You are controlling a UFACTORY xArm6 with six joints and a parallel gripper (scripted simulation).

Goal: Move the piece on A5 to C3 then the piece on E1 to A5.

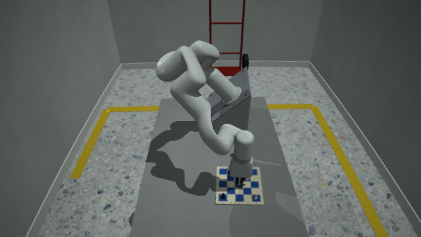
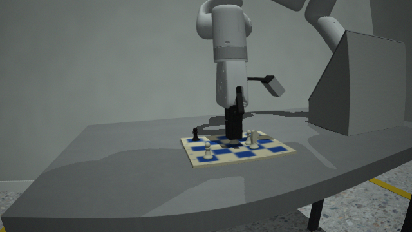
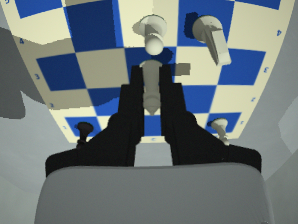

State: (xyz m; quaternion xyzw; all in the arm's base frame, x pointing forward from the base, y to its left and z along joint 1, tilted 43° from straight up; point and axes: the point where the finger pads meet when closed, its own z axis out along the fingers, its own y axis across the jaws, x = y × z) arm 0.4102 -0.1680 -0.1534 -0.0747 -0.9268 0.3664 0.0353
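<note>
My gripper is now 40 mm above the chessboard. Round my hand: tall pale piece 30 mm behind, 40 mm to the left, 20 mm below; then black pawn 70 mm ahead, 80 mm to the right, 20 mm below.
</note>
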